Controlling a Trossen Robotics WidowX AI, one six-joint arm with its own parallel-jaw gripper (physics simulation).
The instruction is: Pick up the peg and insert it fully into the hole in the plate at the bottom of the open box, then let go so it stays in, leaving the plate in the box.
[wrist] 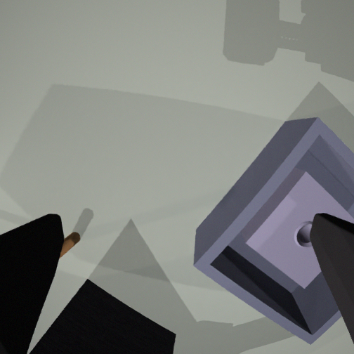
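Observation:
The peg (70,244) is orange-brown and shows at the left, beside the left fingertip. Part of it is hidden behind that finger, and its shadow falls up and to the right of it. The open box (250,178) is blue-grey and stands at the right, turned cornerwise and partly out of view. The pale lilac plate (278,231) lies at its bottom, with a round hole (304,234) partly covered by the right finger. My gripper (190,229) is wide open and empty, with the peg near its left finger and the box under its right finger.
A black angular object (112,320) shows at the bottom left, between the fingers. The pale grey-green table top (150,45) carries shadows of the arm, the box and other shapes.

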